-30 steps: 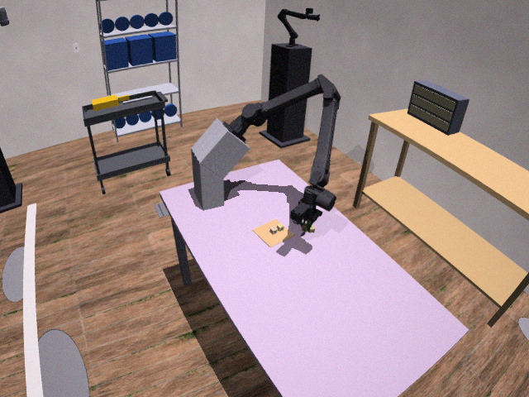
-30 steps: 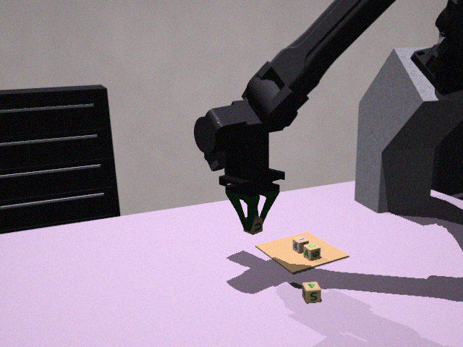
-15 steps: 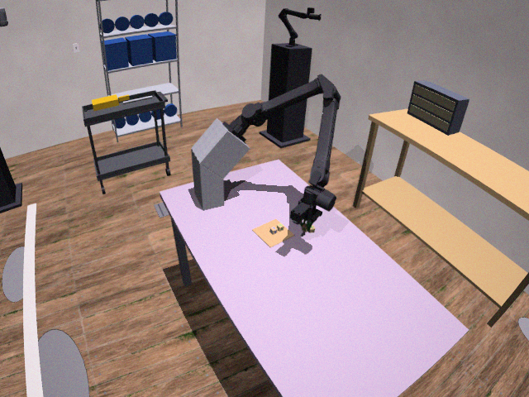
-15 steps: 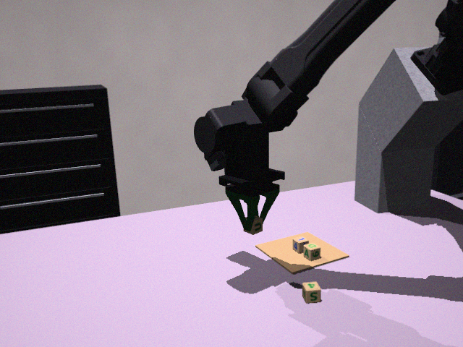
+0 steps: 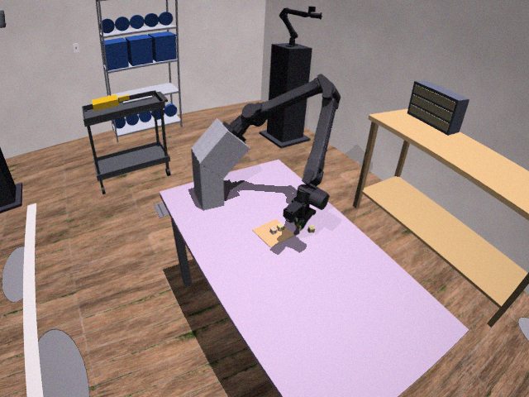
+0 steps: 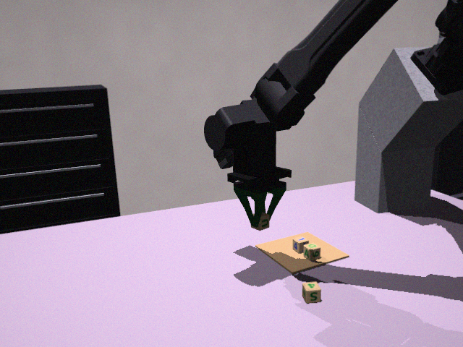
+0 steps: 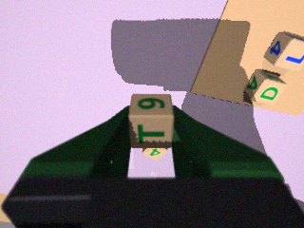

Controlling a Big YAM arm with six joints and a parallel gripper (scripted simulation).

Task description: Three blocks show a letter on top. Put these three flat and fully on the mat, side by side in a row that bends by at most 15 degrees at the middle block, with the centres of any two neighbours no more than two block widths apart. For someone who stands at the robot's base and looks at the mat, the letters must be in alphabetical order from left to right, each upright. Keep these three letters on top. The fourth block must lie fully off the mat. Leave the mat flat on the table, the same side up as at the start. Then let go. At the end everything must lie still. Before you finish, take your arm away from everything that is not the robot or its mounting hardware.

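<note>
Now: the L block 12 cm behind my hand, 9 cm below it and 5 cm to the right of it. The rest, counted from my hand: T block (right at my hand); then D block (12 cm behind, 9 cm below, 1 cm to the right); then tan mat (12 cm behind, 11 cm below, 5 cm to the right).
</note>
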